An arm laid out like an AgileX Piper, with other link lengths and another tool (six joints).
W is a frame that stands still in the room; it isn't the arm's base.
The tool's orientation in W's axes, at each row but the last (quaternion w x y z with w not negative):
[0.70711 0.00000 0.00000 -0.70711]
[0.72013 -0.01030 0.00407 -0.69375]
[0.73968 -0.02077 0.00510 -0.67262]
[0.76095 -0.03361 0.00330 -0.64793]
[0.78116 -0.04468 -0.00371 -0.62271]
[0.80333 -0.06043 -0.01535 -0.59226]
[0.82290 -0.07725 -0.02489 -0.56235]
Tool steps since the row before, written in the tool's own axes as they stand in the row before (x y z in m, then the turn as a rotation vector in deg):
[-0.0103 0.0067 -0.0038 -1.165 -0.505 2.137]
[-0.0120 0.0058 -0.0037 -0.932 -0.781 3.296]
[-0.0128 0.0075 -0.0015 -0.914 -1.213 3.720]
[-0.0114 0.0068 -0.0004 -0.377 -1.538 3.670]
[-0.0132 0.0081 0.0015 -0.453 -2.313 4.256]
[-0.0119 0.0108 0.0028 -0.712 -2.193 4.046]
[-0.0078 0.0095 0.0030 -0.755 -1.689 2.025]
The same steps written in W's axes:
[0.0067 0.0103 -0.0038 -0.505 1.165 2.137]
[0.0053 0.0122 -0.0039 -0.749 0.933 3.303]
[0.0062 0.0134 -0.0020 -1.162 0.884 3.744]
[0.0049 0.0123 -0.0012 -1.398 0.301 3.732]
[0.0050 0.0147 0.0002 -2.141 0.247 4.362]
[0.0069 0.0148 0.0008 -2.113 0.504 4.119]
[0.0061 0.0110 0.0010 -1.753 0.409 2.069]

